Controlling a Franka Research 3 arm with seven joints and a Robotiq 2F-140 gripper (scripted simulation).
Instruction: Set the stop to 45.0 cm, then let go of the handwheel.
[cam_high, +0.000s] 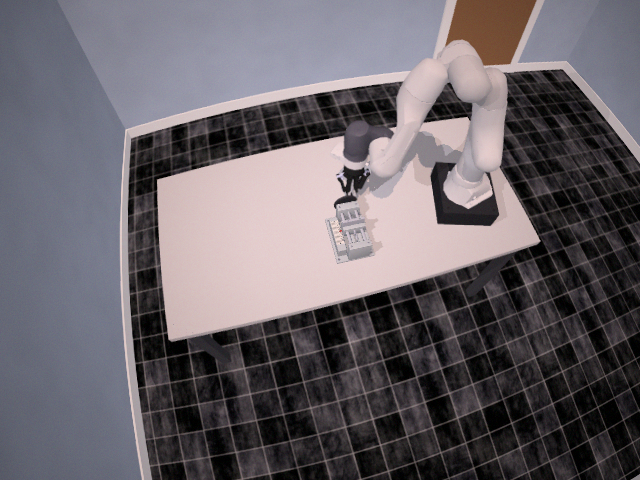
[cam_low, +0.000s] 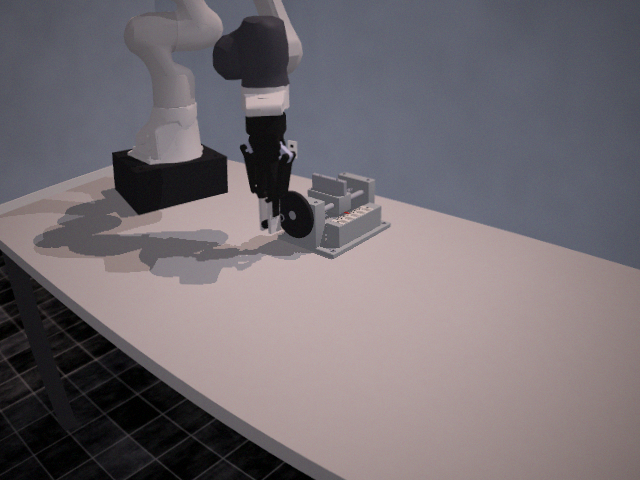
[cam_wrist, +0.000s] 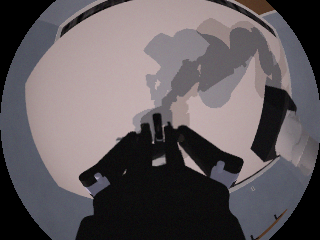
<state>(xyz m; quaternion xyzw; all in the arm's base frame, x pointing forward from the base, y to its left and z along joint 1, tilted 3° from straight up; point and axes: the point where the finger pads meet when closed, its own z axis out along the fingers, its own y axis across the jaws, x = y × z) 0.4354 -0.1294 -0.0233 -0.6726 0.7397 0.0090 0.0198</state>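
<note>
The grey stop fixture is 60 mm ahead of my hand, 140 mm to the left of it and 10 mm above it. The rest, counted from my hand: black handwheel 10 mm ahead, 20 mm to the left, 10 mm below.
</note>
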